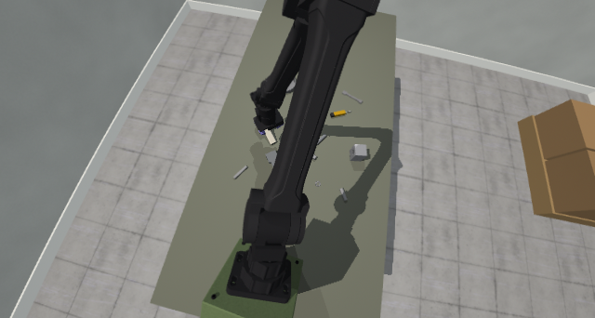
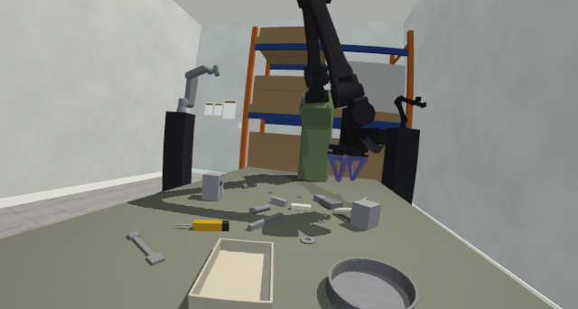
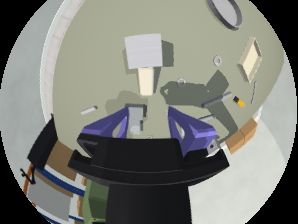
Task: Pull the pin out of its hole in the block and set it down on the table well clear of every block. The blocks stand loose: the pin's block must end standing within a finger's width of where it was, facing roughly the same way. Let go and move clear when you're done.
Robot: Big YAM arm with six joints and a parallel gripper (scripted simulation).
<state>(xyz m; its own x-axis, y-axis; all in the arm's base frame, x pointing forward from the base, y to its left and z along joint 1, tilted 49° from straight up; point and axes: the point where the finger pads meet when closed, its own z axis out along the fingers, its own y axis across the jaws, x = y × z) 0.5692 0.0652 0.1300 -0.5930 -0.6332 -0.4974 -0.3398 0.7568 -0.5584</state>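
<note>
Right now my hand is 90 mm above the cream pin, 10 mm to the right of it and 10 mm short of it. The rest, counted from my hand: cream tray 300 mm ahead, 230 mm to the right, 100 mm below; then cream piece 120 mm to the right, 100 mm below, 40 mm behind; then round grey dish 320 mm ahead, 100 mm below, 50 mm to the right.
</note>
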